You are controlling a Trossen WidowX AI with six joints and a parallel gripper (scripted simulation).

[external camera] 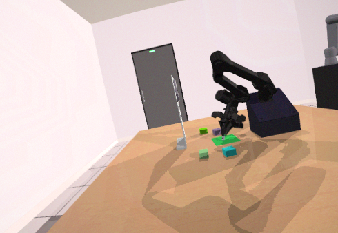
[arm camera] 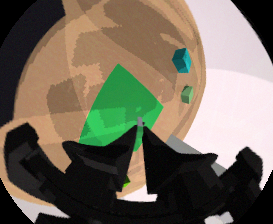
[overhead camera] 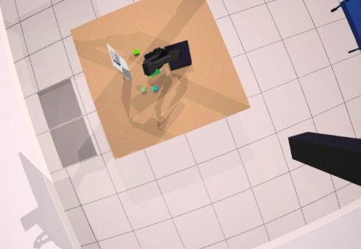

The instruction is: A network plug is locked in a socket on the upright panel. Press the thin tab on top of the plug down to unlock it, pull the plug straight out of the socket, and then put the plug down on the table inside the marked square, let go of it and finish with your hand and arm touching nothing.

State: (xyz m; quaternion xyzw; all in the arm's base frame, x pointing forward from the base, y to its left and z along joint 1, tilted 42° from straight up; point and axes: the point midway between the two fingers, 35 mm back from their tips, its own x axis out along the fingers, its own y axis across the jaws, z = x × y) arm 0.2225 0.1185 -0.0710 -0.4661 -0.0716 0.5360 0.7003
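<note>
The plug lies right at my gripper tip. Also, from my gripper tip: purple cube: 20 mm ahead, 120 mm to the right, 10 mm below; cyan cube: 10 mm ahead, 170 mm to the left, 10 mm below; green marked square: 20 mm below.
</note>
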